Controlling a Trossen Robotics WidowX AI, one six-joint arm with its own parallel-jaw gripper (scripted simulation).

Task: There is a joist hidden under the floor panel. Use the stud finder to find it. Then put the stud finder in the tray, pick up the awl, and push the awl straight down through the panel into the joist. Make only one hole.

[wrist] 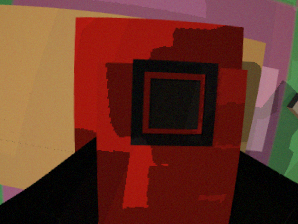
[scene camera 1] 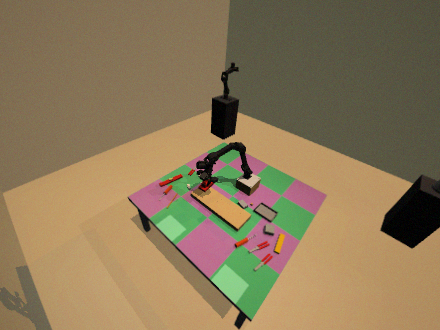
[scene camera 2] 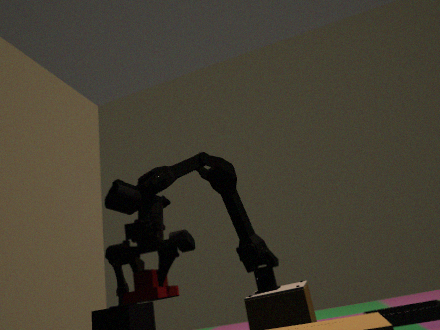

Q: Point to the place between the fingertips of my gripper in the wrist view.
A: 158, 146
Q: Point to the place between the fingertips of my gripper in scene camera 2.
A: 150, 287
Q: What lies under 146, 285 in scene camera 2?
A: A stud finder.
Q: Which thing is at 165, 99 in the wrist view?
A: A stud finder.
